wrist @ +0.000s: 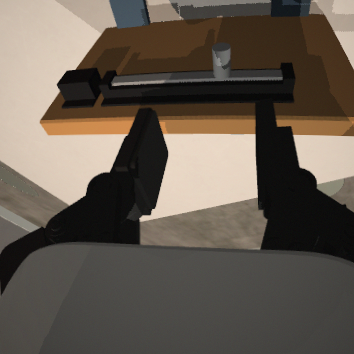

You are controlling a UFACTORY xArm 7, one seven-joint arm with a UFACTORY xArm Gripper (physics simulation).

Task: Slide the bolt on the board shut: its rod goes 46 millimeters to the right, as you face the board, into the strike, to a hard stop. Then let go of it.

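Frame: origin at the arm's base, x ahead, y left, z up, level; centimetres.
Seen in the pictures: gripper, fingertip midpoint: (207,127).
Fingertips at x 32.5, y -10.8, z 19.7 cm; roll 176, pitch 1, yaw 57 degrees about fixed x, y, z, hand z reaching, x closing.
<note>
Pixels of each thing's top centre, then the offset from my fingertips to it. "spot": a spot on its surface instead. Level surfaces: height alone.
- brown board, top centre: (189,126) dx +2.5, dy -4.4, dz -5.1 cm
- black bolt housing, top centre: (161,84) dx -0.8, dy -4.4, dz -6.7 cm
- grey rod, top centre: (191,84) dx +1.2, dy -3.4, dz -8.1 cm
- grey cylindrical knob, top centre: (220,65) dx +1.2, dy -0.7, dz -7.9 cm
- strike, surface spot: (79,85) spot: dx -4.9, dy -10.3, dz -7.6 cm
- pale surface, surface height: dz -22.9 cm
The brown board (260,45) lies across the upper part of the wrist view. A black bolt housing (200,92) runs along its near side, with the grey rod (150,78) in its channel. A grey cylindrical knob (221,60) stands up from the rod, right of the middle of the channel. The black block of the strike (79,85) sits just beyond the housing's left end in this view. My gripper (207,127) is partly open and empty. Its fingertips appear on the near side of the housing, one to each side of the knob's line, apart from the knob.
Two blue-grey brackets (130,12) (290,7) stand at the board's far edge, cut off by the top of the view. A pale surface (215,170) shows below the board's near edge, between the fingers. Shadows fall across the board.
</note>
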